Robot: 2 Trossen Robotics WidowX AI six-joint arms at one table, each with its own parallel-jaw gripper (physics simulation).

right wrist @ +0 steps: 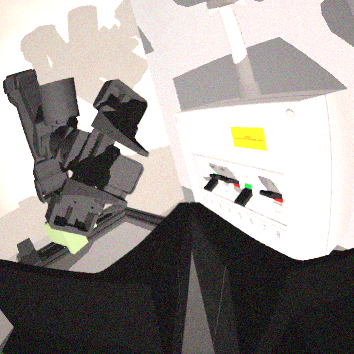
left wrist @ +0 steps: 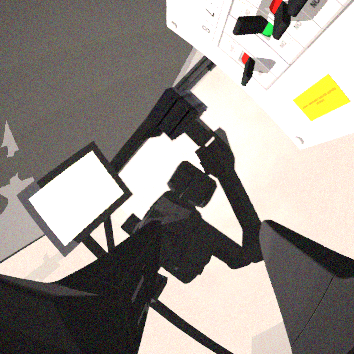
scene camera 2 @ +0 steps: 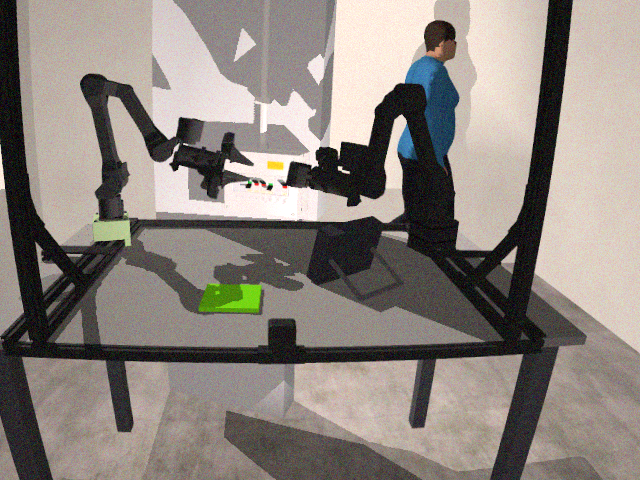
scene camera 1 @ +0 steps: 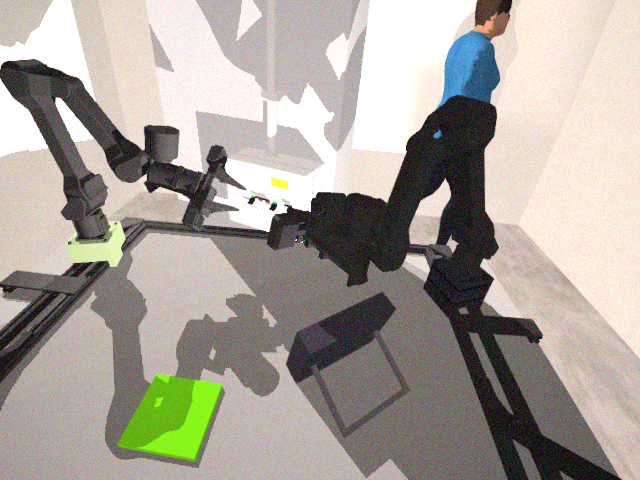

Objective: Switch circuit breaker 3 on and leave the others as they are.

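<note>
The white breaker box (scene camera 1: pixel 305 180) (scene camera 2: pixel 245 200) (left wrist: pixel 280 107) (right wrist: pixel 305 150) stands beyond the table's back rail. Its black levers show red or green beside them. In the right wrist view, one lever (right wrist: pixel 244 196) is down with green above it, and another lever (right wrist: pixel 271 195) sticks out with red beside it. I cannot tell breaker 3 for certain. My left gripper (scene camera 1: pixel 242 200) (scene camera 2: pixel 250 172) (right wrist: pixel 133 177) is open and empty at the left of the box in the pictures. My right gripper (scene camera 2: pixel 289 174) (right wrist: pixel 188 211) is shut and empty, near the right part of the levers.
A bright green slab (scene camera 1: pixel 206 408) (scene camera 2: pixel 250 299) lies on the table. A dark wedge-shaped block (scene camera 1: pixel 341 335) (scene camera 2: pixel 343 250) with a thin frame stands farther right. Black rails edge the table. A person in blue (scene camera 1: pixel 473 67) (scene camera 2: pixel 431 103) stands behind my right arm.
</note>
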